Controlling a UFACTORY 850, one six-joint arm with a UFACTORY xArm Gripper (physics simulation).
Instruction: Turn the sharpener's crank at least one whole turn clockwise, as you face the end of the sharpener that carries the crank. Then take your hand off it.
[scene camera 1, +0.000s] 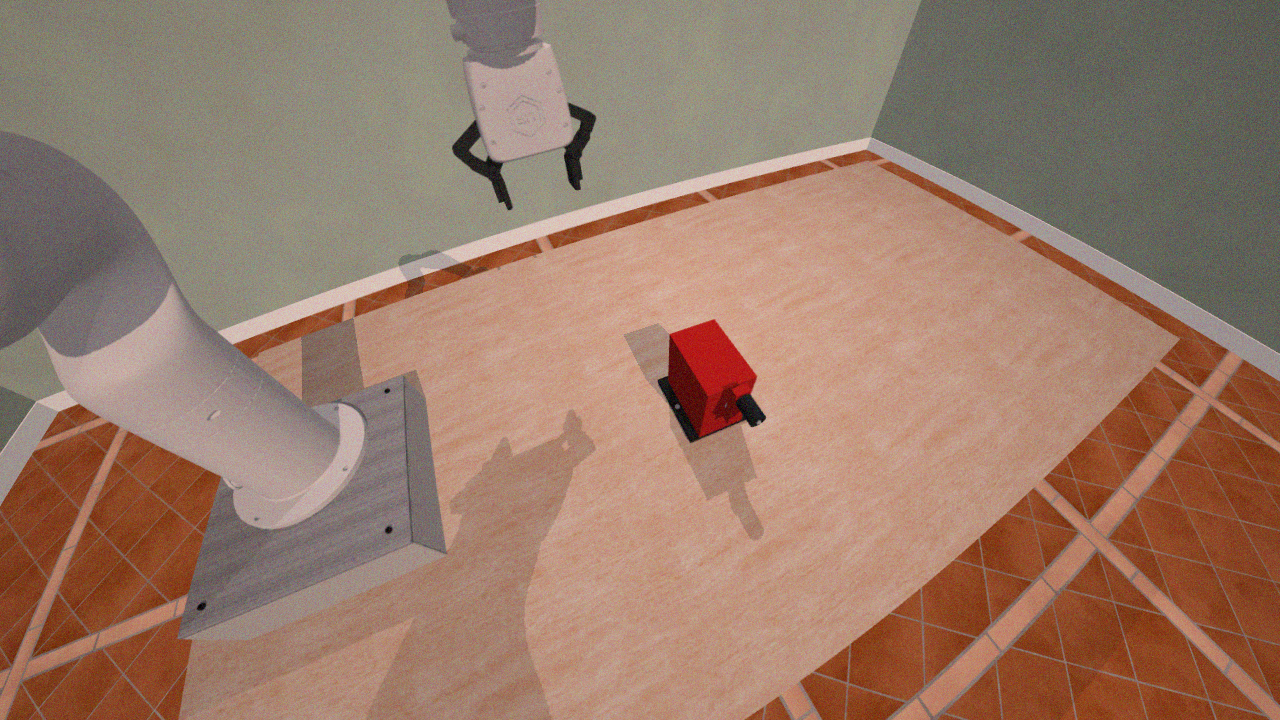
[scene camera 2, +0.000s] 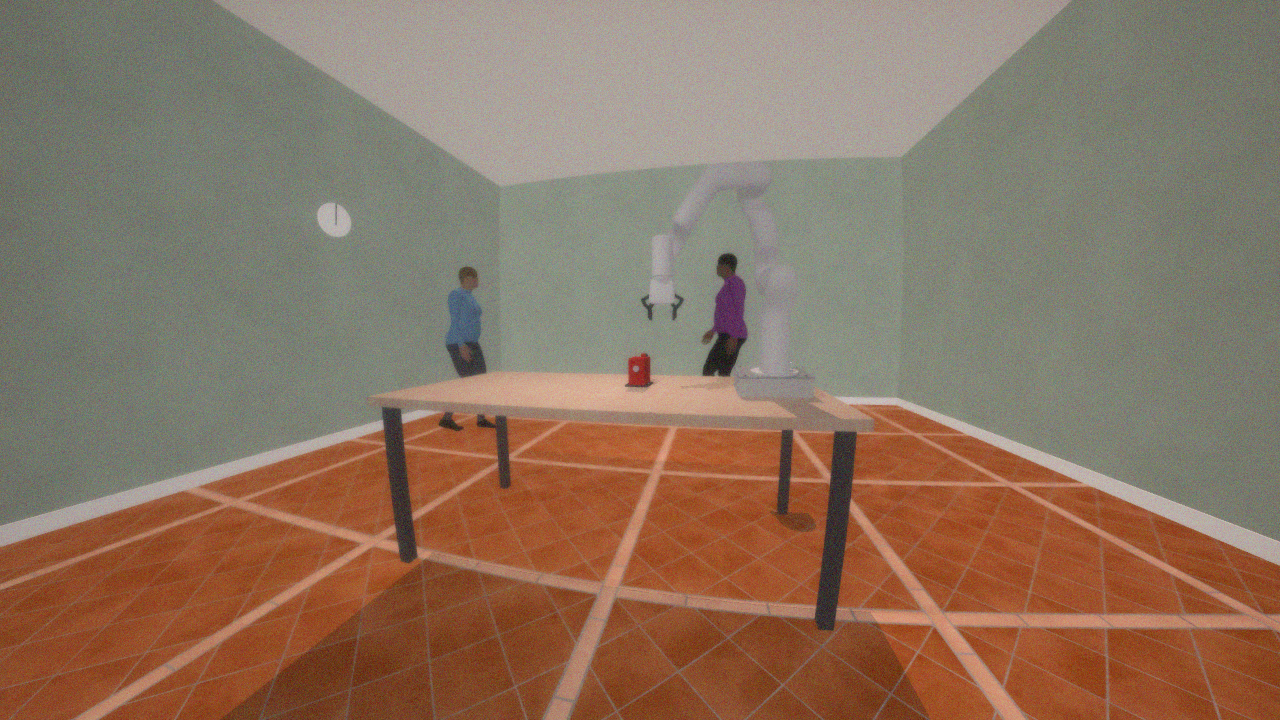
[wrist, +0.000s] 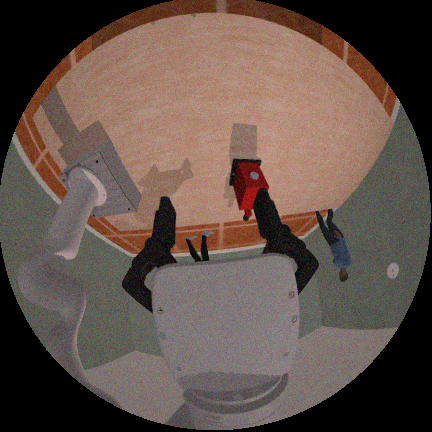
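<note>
The red sharpener (scene camera 1: 707, 362) (scene camera 2: 638, 369) (wrist: 247, 175) stands upright on its black base on the table. Its crank with a black handle (scene camera 1: 750, 410) is on the end facing scene camera 1, near the top; in the wrist view a dark bit of the crank (wrist: 246, 215) shows past the red body. A round grey disc (wrist: 254, 175) is on the opposite end. My gripper (scene camera 1: 542, 197) (scene camera 2: 662, 317) (wrist: 213, 199) is open and empty, pointing down. It hangs well above the table, apart from the sharpener. In the wrist view one finger overlaps the sharpener's edge.
The arm's grey base block (scene camera 1: 384, 465) (scene camera 2: 775, 385) (wrist: 117, 172) stands on the wooden table (scene camera 1: 895, 358) (scene camera 2: 537, 402) (wrist: 200, 75). A person in blue (scene camera 2: 463, 315) (wrist: 340, 251) and a person in purple (scene camera 2: 730, 306) stand beyond the table in the scene camera 2 view.
</note>
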